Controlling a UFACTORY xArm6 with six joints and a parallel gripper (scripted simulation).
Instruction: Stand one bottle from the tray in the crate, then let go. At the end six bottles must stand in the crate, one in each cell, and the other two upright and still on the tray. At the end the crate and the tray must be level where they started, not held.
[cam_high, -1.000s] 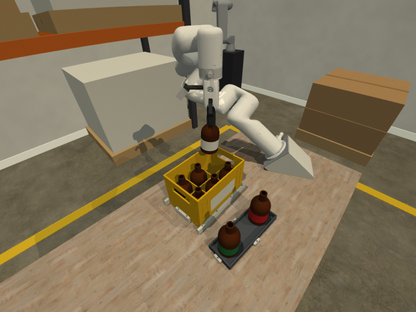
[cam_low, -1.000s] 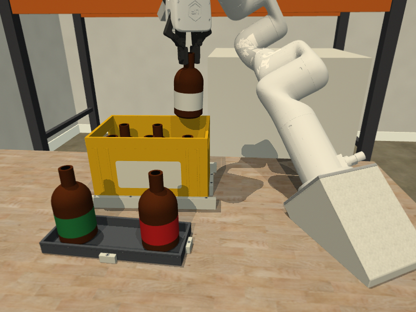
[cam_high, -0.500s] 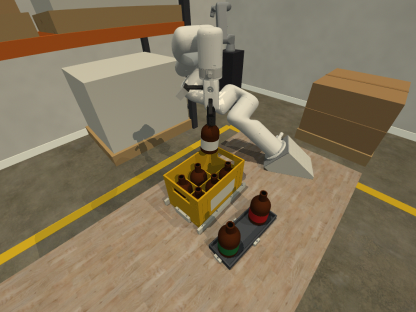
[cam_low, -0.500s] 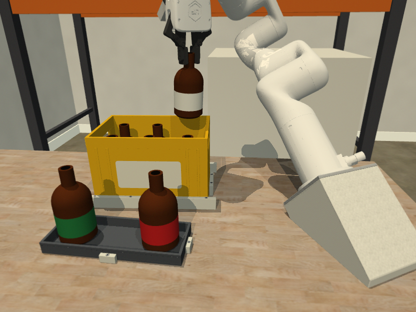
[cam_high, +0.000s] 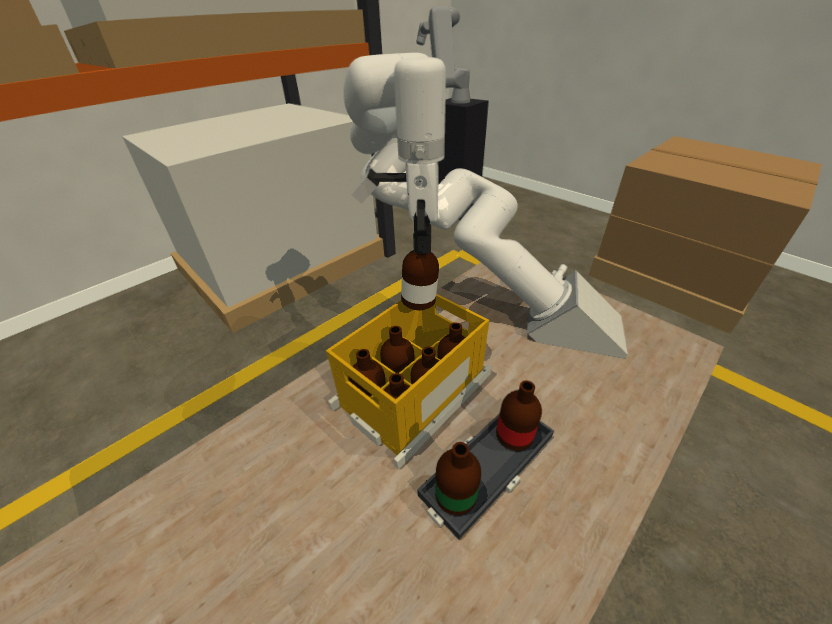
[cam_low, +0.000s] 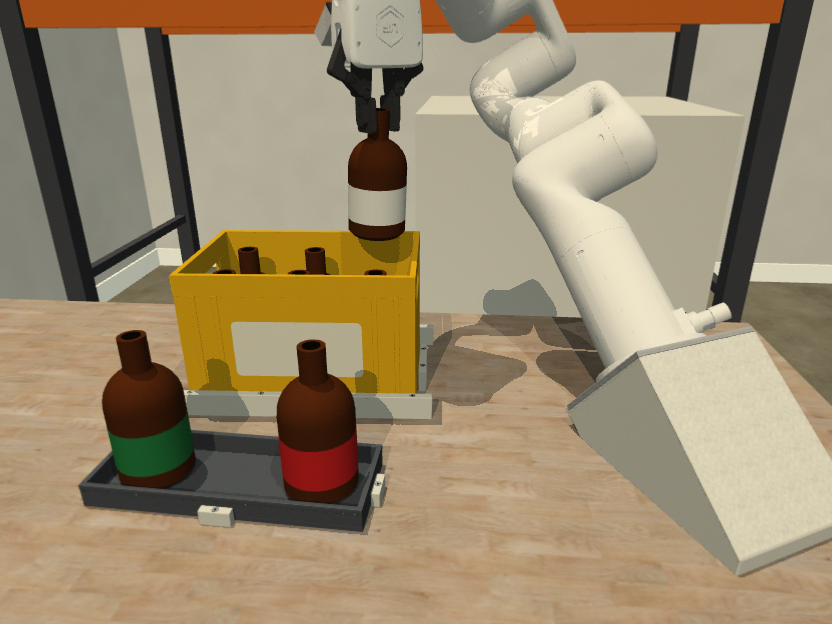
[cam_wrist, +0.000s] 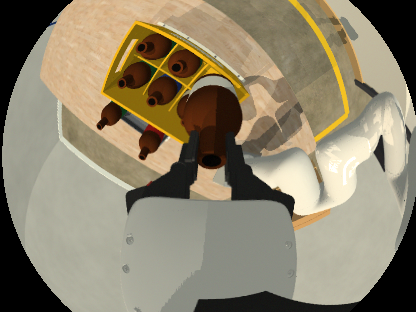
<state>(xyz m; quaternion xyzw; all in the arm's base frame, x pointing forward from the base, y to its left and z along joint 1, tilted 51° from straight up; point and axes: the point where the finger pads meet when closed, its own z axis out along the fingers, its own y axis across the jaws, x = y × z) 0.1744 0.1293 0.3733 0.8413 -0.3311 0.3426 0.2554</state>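
Right now my hand is 250 mm above the yellow crate, 90 mm short of it and 40 mm to the right of it. Also, from my hand: dark tray: 320 mm below, 260 mm to the left, 140 mm ahead.
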